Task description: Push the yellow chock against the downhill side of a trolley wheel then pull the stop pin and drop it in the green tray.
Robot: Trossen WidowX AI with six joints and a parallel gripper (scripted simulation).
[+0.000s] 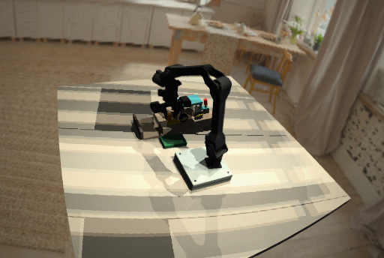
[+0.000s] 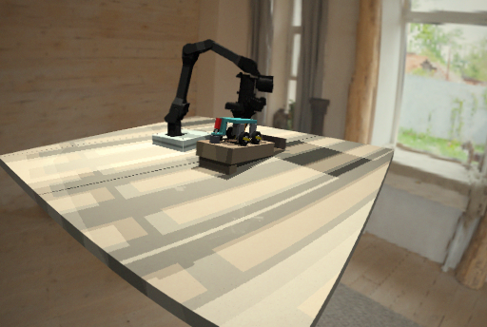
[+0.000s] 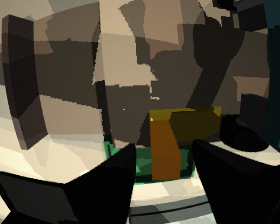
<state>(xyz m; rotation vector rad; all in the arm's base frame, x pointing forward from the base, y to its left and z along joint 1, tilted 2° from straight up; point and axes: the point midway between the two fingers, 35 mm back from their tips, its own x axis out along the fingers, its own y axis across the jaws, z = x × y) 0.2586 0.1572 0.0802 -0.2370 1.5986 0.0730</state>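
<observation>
The yellow chock is 1 cm ahead of my gripper tip, 2 cm to the right of it and 1 cm below it. From my gripper tip the other things lie so: brown ramp: 7 cm ahead, 9 cm to the right, 5 cm below; teal trolley: 8 cm ahead, 10 cm to the right, 1 cm above; green tray: 6 cm behind, 2 cm to the right, 11 cm below.
</observation>
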